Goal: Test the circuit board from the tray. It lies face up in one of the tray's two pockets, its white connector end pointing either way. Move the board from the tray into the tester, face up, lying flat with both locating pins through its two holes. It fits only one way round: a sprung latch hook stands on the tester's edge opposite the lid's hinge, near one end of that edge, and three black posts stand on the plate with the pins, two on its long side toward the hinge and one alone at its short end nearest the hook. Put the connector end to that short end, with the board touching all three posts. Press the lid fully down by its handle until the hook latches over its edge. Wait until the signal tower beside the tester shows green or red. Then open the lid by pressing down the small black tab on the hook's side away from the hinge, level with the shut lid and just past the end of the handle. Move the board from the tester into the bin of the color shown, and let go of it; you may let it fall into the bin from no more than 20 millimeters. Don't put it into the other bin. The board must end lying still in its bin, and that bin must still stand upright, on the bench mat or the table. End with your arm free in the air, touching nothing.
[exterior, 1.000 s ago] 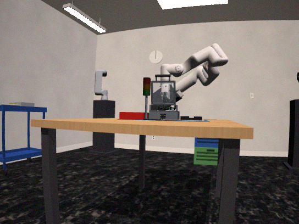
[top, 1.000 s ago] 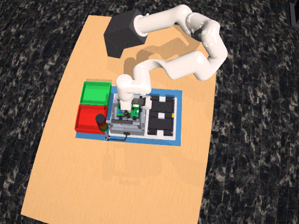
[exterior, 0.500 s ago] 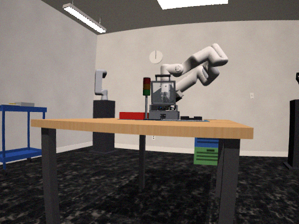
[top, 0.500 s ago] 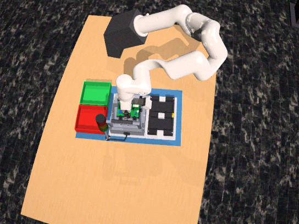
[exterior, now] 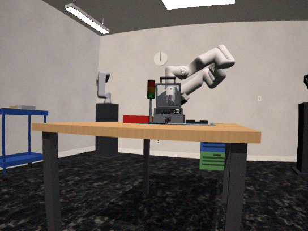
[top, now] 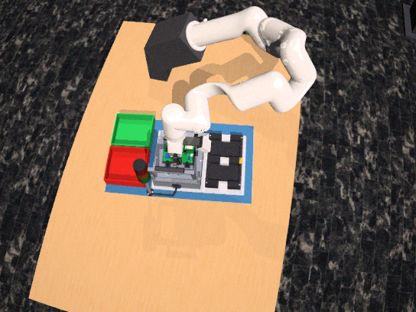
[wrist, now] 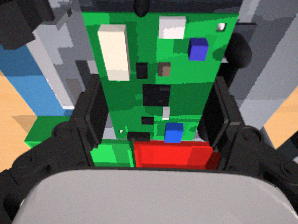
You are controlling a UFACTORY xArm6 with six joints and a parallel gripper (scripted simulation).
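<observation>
Right now my hand is 1 cm to the right of the tester plate and 1 cm above it. Round my hand: tester lid 12 cm ahead, 10 cm above, 3 cm to the left; black tab 7 cm behind, 4 cm to the left; red bin 19 cm to the right, 9 cm ahead, 7 cm below.
</observation>
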